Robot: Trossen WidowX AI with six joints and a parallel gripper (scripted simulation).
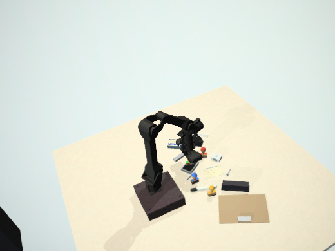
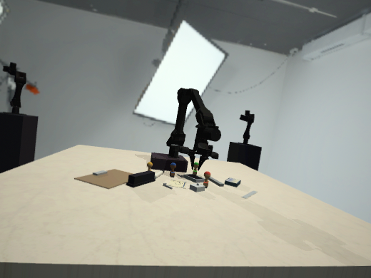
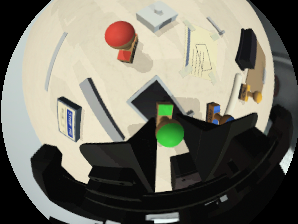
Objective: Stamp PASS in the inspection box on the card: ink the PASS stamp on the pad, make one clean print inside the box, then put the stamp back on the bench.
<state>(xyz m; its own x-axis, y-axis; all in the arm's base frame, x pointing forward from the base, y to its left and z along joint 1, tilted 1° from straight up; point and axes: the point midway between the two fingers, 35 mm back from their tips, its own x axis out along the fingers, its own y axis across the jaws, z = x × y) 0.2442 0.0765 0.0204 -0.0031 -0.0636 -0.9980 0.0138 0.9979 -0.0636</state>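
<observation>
The dark ink pad is 40 mm below my gripper tip. From my gripper tip the other things lie so: grey bar (100 mm to the left, 40 mm below, 10 mm ahead); green-knobbed stamp (10 mm below); red-knobbed stamp (100 mm ahead, 30 mm to the left, 30 mm below).
</observation>
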